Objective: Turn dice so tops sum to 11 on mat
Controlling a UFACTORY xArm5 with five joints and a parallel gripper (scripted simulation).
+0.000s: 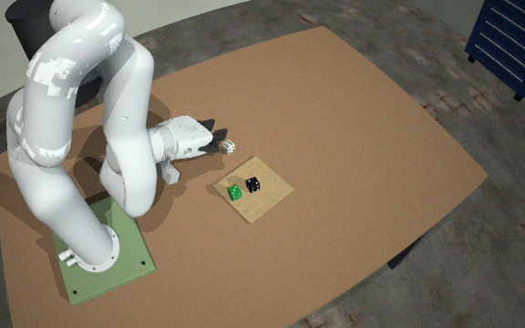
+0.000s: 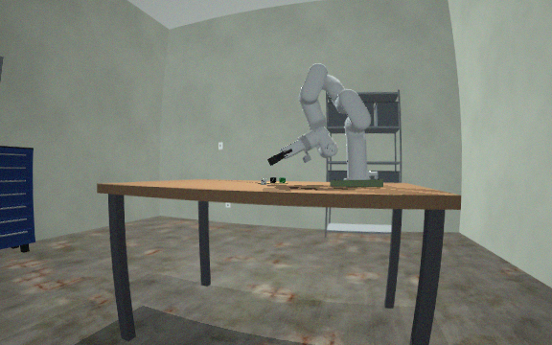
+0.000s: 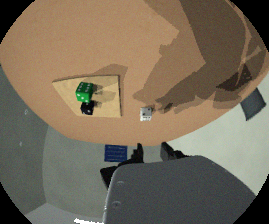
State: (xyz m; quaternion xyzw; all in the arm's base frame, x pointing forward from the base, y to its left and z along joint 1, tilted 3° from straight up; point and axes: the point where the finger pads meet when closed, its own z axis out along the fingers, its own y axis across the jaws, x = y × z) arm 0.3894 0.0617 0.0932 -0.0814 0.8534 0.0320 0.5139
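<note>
The white die is 100 mm below my hand, 40 mm ahead of it and 10 mm to the left of it. Also, from my hand: tan mat (130 mm to the right, 110 mm below, 20 mm ahead); then green die (120 mm to the right, 90 mm below, 30 mm behind); then black die (130 mm to the right, 90 mm below, 20 mm ahead).
</note>
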